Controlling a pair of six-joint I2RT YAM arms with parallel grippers.
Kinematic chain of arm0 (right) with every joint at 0, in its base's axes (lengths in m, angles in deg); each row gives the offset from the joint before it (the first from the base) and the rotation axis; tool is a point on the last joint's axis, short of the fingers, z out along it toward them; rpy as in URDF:
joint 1: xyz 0 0 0.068 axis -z
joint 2: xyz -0.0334 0.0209 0.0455 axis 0.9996 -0.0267 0
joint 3: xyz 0.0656 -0.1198 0.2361 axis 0.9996 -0.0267 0
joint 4: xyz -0.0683 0.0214 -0.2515 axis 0.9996 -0.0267 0
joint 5: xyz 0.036 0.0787 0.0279 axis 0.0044 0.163 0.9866
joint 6: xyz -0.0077 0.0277 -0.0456 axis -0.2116 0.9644 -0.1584
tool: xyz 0 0 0 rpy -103.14 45.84 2.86
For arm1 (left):
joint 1: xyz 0 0 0.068 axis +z
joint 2: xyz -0.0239 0.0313 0.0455 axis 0.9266 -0.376 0
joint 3: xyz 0.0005 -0.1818 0.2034 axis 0.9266 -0.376 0
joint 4: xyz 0.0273 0.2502 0.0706 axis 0.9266 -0.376 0
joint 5: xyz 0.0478 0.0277 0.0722 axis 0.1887 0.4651 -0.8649
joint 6: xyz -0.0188 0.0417 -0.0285 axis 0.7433 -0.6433 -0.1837
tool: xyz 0 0 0 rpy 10.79 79.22 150.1
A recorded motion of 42 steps. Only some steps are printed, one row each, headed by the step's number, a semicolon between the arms.
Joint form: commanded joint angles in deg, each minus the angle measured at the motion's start. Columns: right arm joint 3, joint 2, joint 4, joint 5, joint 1, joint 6; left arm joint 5, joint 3, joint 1, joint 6, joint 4, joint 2.
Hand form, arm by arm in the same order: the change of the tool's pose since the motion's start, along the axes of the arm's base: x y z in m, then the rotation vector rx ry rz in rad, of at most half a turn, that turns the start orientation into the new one. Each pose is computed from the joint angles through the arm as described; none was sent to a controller.
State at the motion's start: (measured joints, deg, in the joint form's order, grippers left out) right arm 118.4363 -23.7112 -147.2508 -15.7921 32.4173 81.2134; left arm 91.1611 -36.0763 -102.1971 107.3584 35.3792 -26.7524
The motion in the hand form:
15: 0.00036 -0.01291 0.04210 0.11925 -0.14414 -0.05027; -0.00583 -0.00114 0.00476 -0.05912 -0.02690 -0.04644
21: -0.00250 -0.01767 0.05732 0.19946 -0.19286 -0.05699; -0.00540 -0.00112 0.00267 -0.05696 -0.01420 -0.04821
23: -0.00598 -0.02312 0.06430 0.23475 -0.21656 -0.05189; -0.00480 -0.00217 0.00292 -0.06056 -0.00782 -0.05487
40: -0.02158 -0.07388 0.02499 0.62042 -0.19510 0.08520; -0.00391 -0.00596 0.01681 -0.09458 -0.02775 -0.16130
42: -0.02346 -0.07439 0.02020 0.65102 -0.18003 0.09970; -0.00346 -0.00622 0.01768 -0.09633 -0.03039 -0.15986
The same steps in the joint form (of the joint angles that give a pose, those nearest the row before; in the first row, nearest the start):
15: 3.48 4.18 2.65 -3.47 1.03 -0.07; 1.71 -0.91 -0.78 2.24 5.03 -0.03
21: 3.66 6.38 5.63 -3.38 1.12 0.20; 1.89 -1.00 -0.70 2.59 5.02 -0.46
23: 3.13 8.13 6.86 -3.12 1.21 -0.15; 2.15 -0.74 -0.79 3.03 5.02 -0.73
40: -24.02 26.33 32.97 18.23 8.42 0.37; 8.22 1.37 -0.61 4.97 4.94 0.33
42: -25.95 27.12 35.16 19.99 8.42 1.25; 8.13 1.55 -0.61 4.97 4.94 0.33

